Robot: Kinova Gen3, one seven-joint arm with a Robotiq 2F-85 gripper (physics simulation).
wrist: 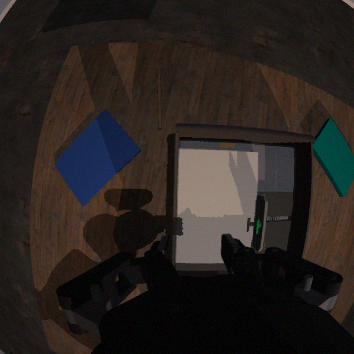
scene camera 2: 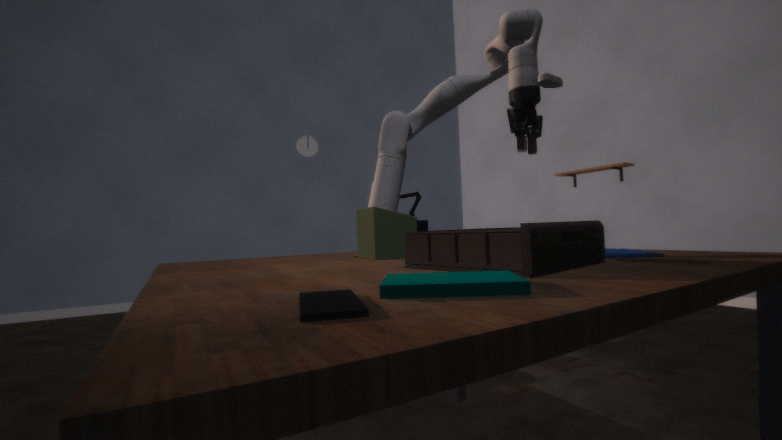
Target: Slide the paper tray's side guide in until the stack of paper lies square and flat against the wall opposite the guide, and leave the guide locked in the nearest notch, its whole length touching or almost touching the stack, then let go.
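Places are measured from the arm's base along level axes (x ahead, y left, z up), in centimetres.
Pixels of known places: gripper, fingertip midpoint: [wrist: 195, 244] [scene camera 2: 527, 152]; arm's base, link origin: [scene camera 2: 382, 211].
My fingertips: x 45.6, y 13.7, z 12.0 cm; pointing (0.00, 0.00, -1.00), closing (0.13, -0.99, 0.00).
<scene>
Ahead of a thing's pixels: the offset from my fingertips to its top centre. "spot": to the spot under its first point.
The dark brown paper tray @(spot: dx +17.3, dy -13.9, dz -23.2 cm) [scene camera 2: 565, 251] [wrist: 245, 131] lies on the table. In the wrist view a pale stack of paper @(dx -0.3, dy -6.2, dz -22.8 cm) [wrist: 215, 185] fills its left and middle part, its left edge close to the left wall. The side guide @(spot: dx +0.2, dy -15.3, dz -19.7 cm) [wrist: 262, 212], a dark upright plate with a green part, stands at the stack's right edge; whether they touch, and whether it is locked, I cannot tell. A ridged strip @(spot: dx -2.1, dy -23.3, dz -26.0 cm) [wrist: 278, 218] runs right from it. The guide and paper are hidden in the scene view. My gripper [scene camera 2: 526, 148] [wrist: 195, 244] is partly open and empty, high above the tray.
A blue slab @(dx +8.2, dy +24.9, dz -26.1 cm) [wrist: 95, 157] [scene camera 2: 634, 253] lies left of the tray in the wrist view, a teal slab @(dx +16.3, dy -43.1, dz -25.1 cm) [scene camera 2: 453, 284] [wrist: 335, 157] to its right. A thin stick @(dx +25.1, dy +9.8, dz -26.2 cm) [wrist: 159, 100] lies beyond. A black block @(dx +14.7, dy -62.1, dz -26.1 cm) [scene camera 2: 332, 305] and the green base block [scene camera 2: 382, 235] are on the table.
</scene>
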